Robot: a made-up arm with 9 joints. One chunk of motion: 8 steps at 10 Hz.
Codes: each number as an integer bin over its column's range. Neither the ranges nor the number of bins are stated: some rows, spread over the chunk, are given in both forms.
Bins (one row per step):
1: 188 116 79 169 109 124 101 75 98
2: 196 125 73 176 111 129 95 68 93
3: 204 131 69 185 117 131 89 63 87
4: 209 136 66 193 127 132 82 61 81
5: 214 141 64 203 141 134 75 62 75
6: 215 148 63 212 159 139 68 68 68
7: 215 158 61 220 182 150 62 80 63
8: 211 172 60 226 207 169 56 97 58
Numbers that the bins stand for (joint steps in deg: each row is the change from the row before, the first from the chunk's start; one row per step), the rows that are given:
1: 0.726 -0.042 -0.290 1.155 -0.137 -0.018 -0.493 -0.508 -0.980
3: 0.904 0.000 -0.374 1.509 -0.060 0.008 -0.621 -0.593 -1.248
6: 1.026 0.046 -0.424 2.107 0.341 0.037 -0.845 -0.557 -1.711
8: 0.982 0.112 -0.449 2.417 0.801 0.146 -0.973 -0.351 -1.955
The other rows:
2: 0.815 -0.017 -0.340 1.310 -0.118 0.000 -0.557 -0.557 -1.102
4: 0.959 0.013 -0.399 1.686 0.035 0.011 -0.695 -0.607 -1.394
5: 1.015 0.027 -0.415 1.908 0.169 0.019 -0.770 -0.600 -1.541
7: 1.026 0.074 -0.440 2.285 0.561 0.077 -0.909 -0.472 -1.833

